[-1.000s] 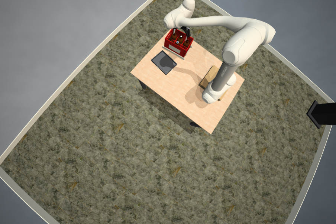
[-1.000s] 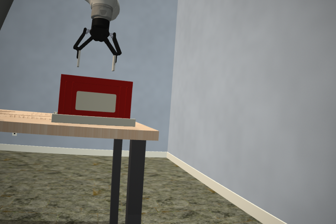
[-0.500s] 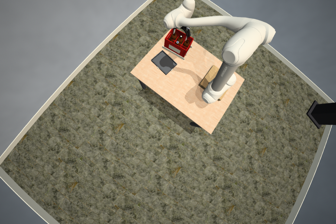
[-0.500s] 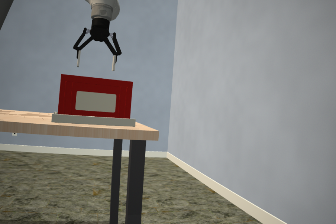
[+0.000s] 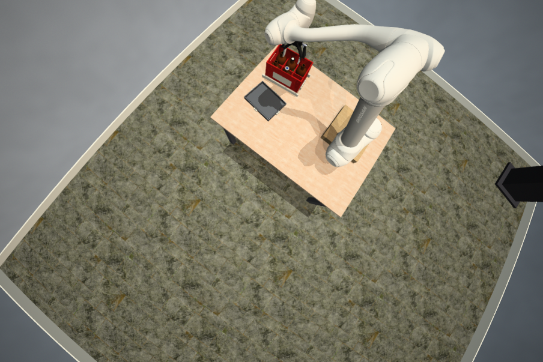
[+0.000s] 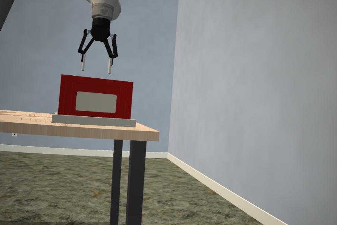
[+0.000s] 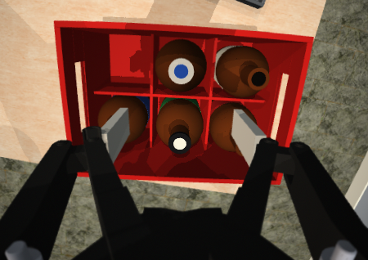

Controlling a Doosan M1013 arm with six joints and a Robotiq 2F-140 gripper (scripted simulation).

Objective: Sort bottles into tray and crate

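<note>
Right now the red crate is 15 cm below my hand. Round my hand: dark grey tray: 5 cm behind, 26 cm to the left, 22 cm below.
</note>
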